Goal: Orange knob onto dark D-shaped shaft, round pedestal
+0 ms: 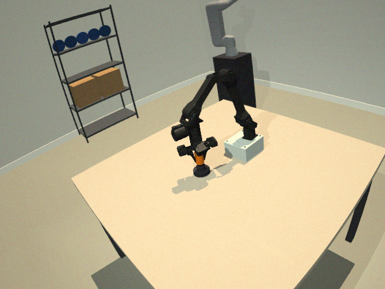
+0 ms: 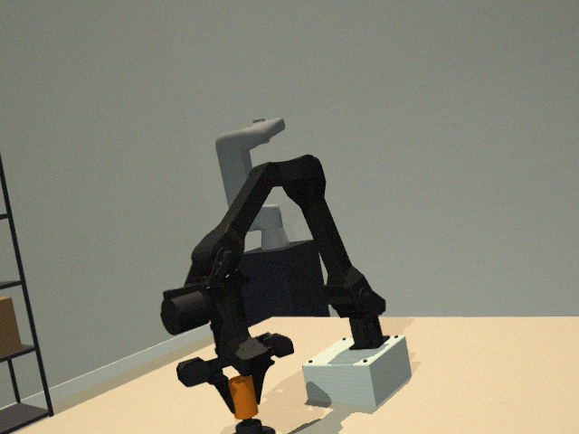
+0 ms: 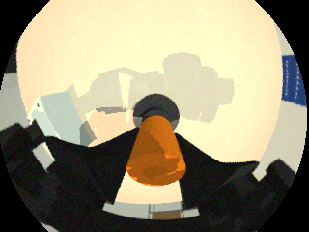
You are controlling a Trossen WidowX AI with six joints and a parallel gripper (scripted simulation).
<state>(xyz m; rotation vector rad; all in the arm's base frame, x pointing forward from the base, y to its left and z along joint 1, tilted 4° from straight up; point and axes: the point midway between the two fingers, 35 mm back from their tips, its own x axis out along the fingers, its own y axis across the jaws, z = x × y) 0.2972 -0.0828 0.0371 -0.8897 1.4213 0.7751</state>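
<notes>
The orange knob lies 2 cm above my gripper tip. Also, from my gripper tip: dark round pedestal: 4 cm below.
</notes>
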